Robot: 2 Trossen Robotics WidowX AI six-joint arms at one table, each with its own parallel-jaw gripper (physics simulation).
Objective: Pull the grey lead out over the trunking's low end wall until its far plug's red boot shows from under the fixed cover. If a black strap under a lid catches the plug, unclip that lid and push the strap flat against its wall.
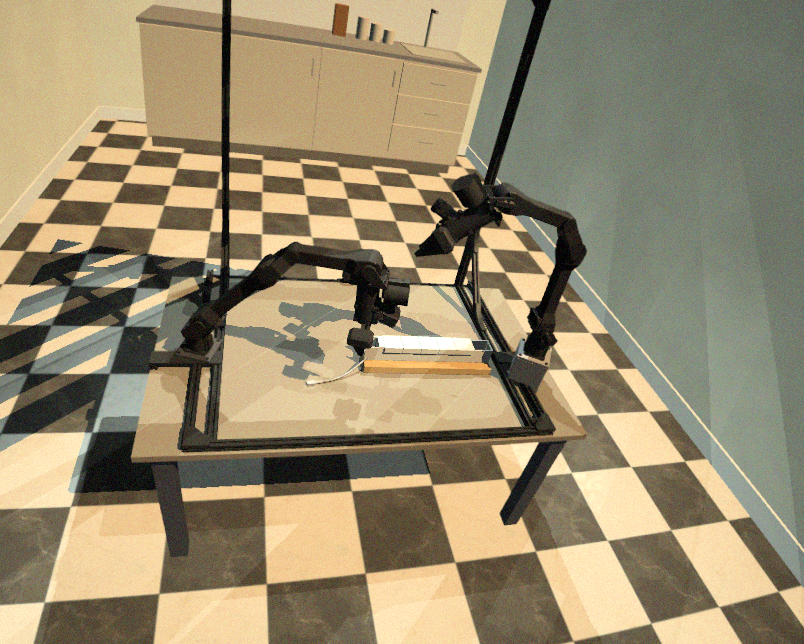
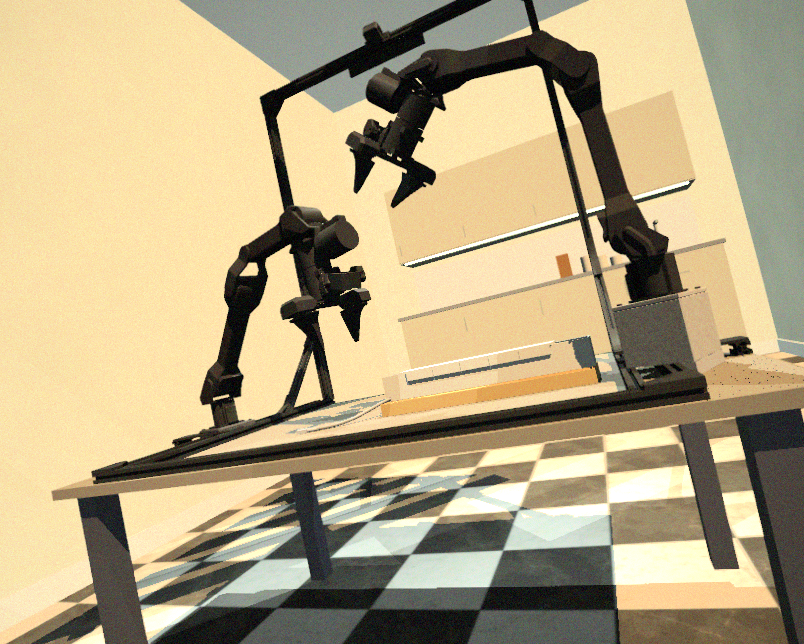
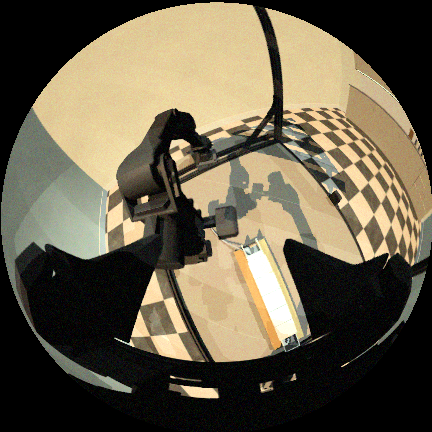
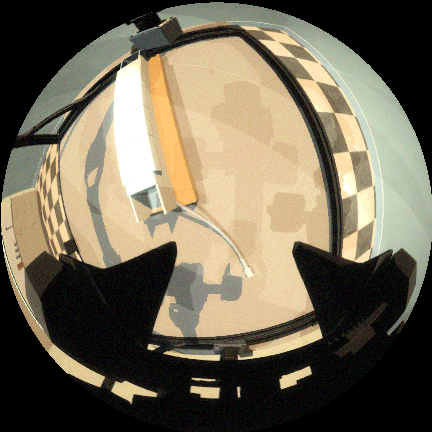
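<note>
The trunking lies on the table, its row of white lids looking flat, with an open bay at the end nearer the right arm. The pale grey lead comes from that end's corner beside the orange bar and curves over the table to a whitish plug. My right gripper is open and empty, pointing down above the lead. My left gripper is open and empty, high above the table. No red boot or black strap can be made out.
An orange bar lies along the trunking's front side. A black frame borders the work area, with uprights at its sides. The left arm's grey base block stands near the trunking's far end.
</note>
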